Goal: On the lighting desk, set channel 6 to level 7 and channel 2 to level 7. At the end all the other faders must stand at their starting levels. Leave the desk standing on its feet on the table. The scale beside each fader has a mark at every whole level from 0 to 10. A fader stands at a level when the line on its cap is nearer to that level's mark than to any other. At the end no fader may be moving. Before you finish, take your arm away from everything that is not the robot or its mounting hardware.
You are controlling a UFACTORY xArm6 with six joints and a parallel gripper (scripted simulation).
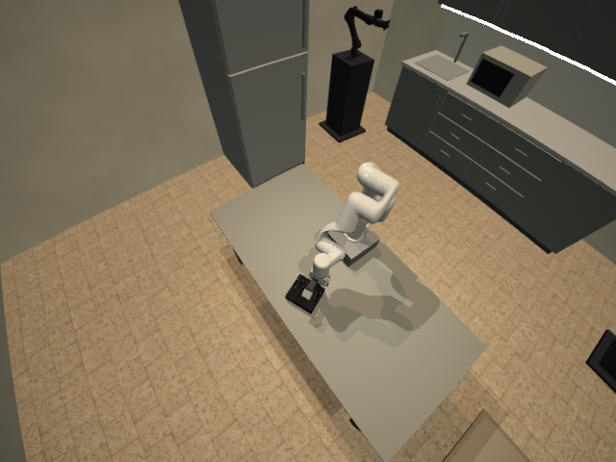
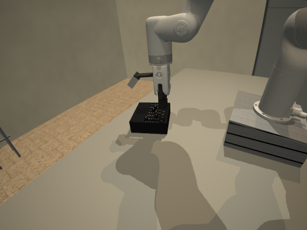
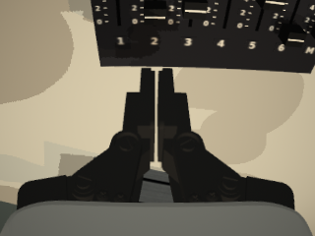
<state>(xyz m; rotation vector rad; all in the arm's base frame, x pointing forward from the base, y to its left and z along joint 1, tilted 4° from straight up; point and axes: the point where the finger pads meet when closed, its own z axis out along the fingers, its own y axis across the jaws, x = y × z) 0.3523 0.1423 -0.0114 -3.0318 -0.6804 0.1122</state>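
Right now the channel 2 fader cap is 30 mm ahead of my hand, 10 mm to the left of it and 50 mm below it. Round my hand: channel 6 fader cap: 50 mm ahead, 70 mm to the right, 50 mm below; then channel 1 fader cap: 50 mm ahead, 50 mm to the left, 50 mm below.
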